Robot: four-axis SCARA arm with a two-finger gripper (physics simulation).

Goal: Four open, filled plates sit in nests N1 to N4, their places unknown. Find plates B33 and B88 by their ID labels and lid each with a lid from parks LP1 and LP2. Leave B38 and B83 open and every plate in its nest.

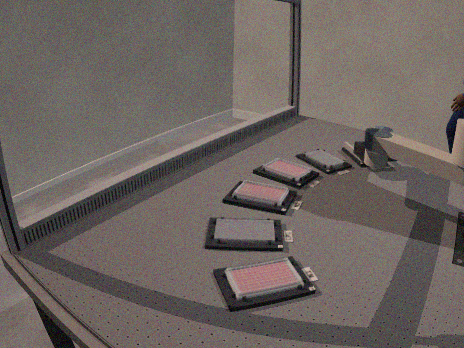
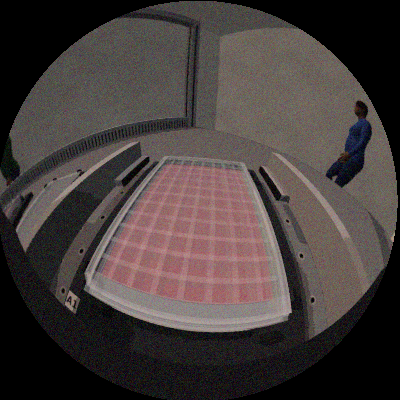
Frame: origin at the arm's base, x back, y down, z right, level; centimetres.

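Seen in the pictures: gripper, fingertip midpoint: (image 2: 203,152).
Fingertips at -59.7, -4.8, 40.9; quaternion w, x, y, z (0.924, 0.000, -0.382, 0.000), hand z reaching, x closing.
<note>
Offsets run from my fingertips to a thing's top centre, as dx, dy, dz. "pt": to the spot under its first point.
My gripper (image 1: 371,159) (image 2: 203,152) is open, low over the farthest nest. Its fingers stand on either side of a pink-filled plate @[+3.6, +0.9, -3.6] (image 2: 192,235), apart from it. This plate's ID label does not show, and I cannot tell whether anything covers it. Three more pink-filled plates sit in black nests: the front plate @[+8.0, +0.9, -83.1] (image 1: 265,276), the middle plate @[-11.1, +0.9, -53.0] (image 1: 261,193) and the plate behind it @[-12.9, +0.9, -35.2] (image 1: 286,170). Their ID labels are unreadable. A clear lid @[-4.7, +1.7, -70.3] (image 1: 245,230) lies on the park between the front and middle plates. Another clear lid @[-7.4, +1.7, -18.3] (image 1: 324,159) (image 2: 48,199) lies on the park beside my gripper.
An A1 tag @[pt +5.0, +2.3, -12.9] (image 2: 71,301) is at the near left corner of the nest under my gripper. A slotted rail (image 1: 165,162) (image 2: 125,131) runs along the table's far side. A person in blue (image 2: 357,142) stands beyond the table at right; part of a person in green (image 2: 9,162) shows at left.
</note>
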